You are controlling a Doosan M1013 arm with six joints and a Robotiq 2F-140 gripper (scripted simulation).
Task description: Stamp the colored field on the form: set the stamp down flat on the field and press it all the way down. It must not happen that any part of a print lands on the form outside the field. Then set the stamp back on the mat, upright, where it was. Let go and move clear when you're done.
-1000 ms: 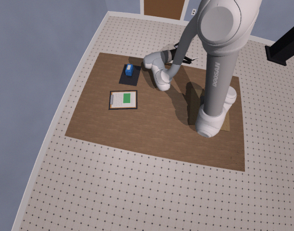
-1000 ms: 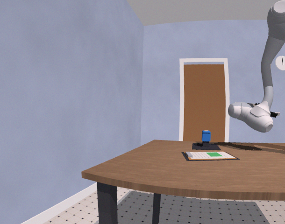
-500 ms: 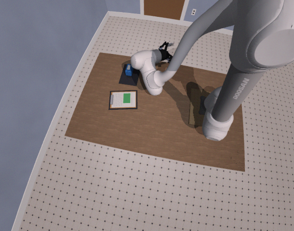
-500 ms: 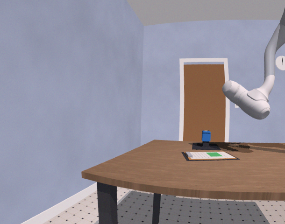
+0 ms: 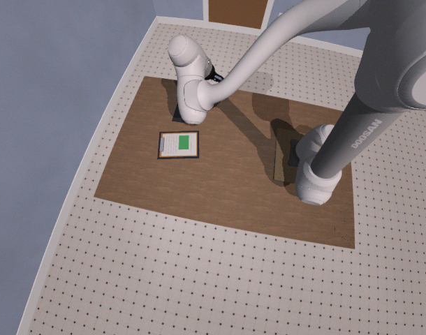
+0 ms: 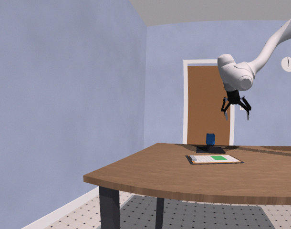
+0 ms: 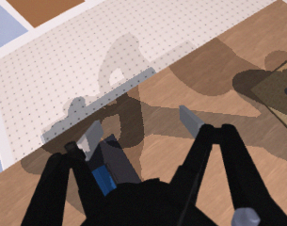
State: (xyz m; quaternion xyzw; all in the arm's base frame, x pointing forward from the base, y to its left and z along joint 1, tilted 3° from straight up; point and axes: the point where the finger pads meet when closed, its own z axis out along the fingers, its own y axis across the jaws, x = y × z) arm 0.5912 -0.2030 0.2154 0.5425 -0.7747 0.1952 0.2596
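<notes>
Now: the blue stamp 180 mm ahead of my hand, 70 mm to the left of it and 150 mm below it. From my hand the other things lie so: dark mat 180 mm ahead, 70 mm to the left, 200 mm below; clipboard form 160 mm ahead, 350 mm to the left, 200 mm below.
</notes>
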